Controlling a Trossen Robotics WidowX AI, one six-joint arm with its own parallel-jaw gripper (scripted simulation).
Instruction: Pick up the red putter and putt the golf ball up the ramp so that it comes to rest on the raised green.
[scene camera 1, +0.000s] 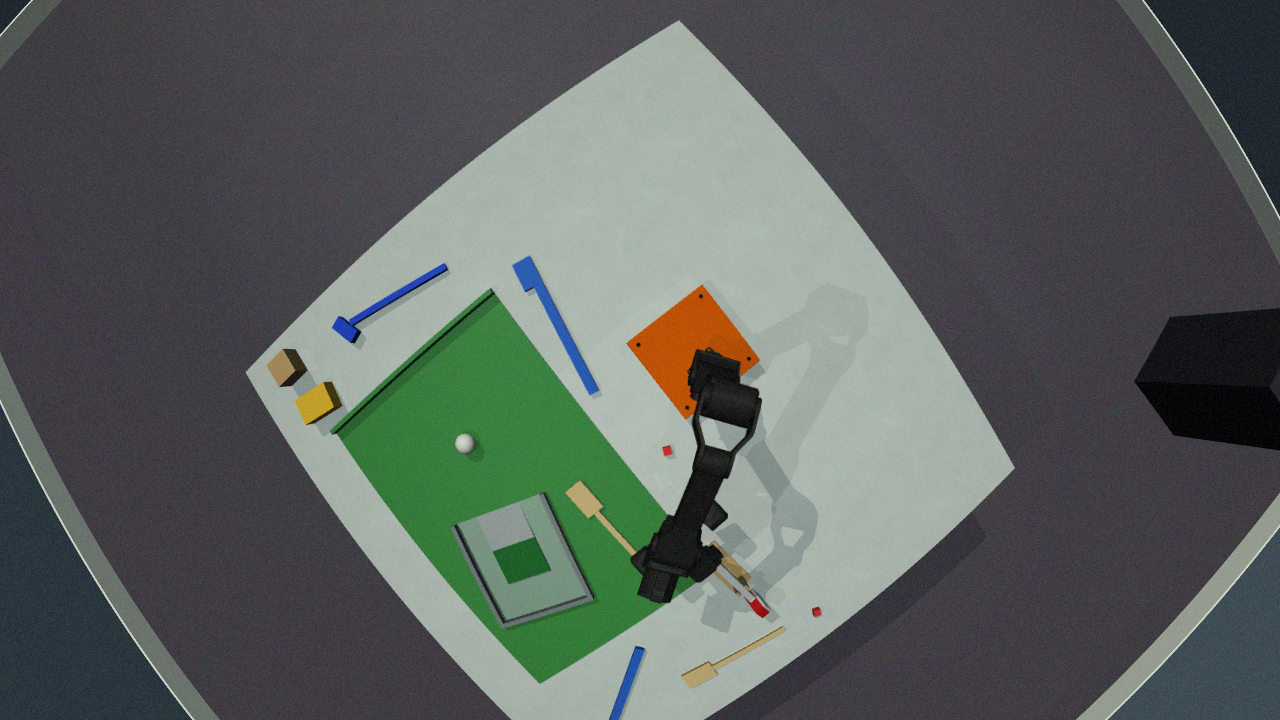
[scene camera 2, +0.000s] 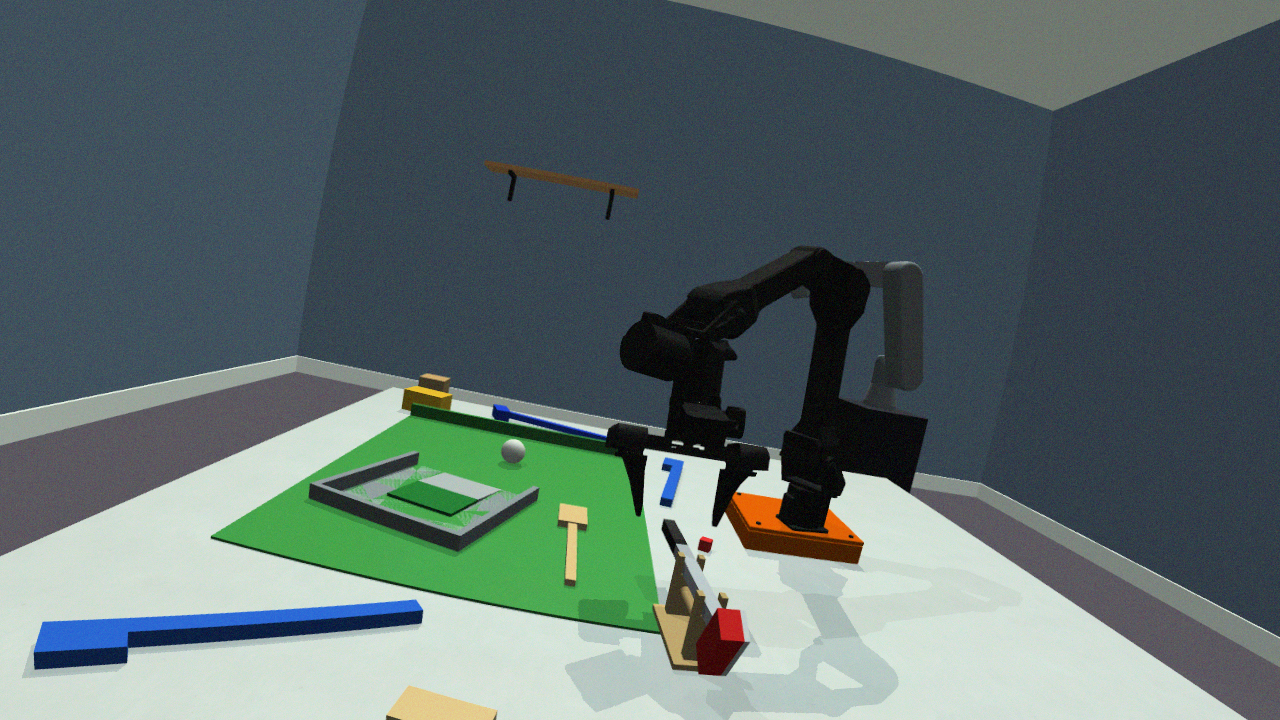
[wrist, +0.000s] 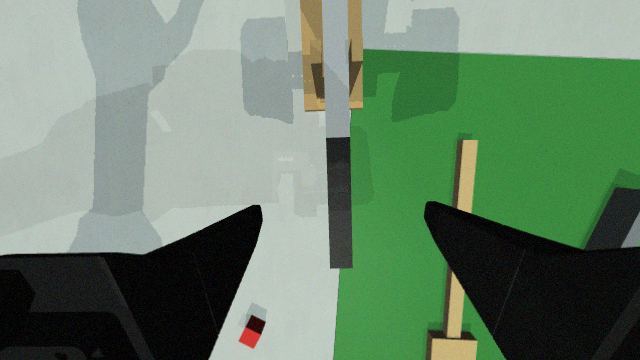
My gripper (scene camera 2: 676, 521) is open, with nothing in its grasp. I also see a tan putter (scene camera 2: 573, 517), a wooden stand (scene camera 2: 680, 623), a green mat (scene camera 1: 485, 378) and a dark green wall (scene camera 2: 476, 422).
The tan putter shows as well in scene camera 1 (scene camera 1: 582, 497). My gripper also shows in scene camera 1 (scene camera 1: 684, 535) and in the wrist view (wrist: 342, 210). The green mat is seen too in scene camera 2 (scene camera 2: 520, 565) and in the wrist view (wrist: 551, 130).
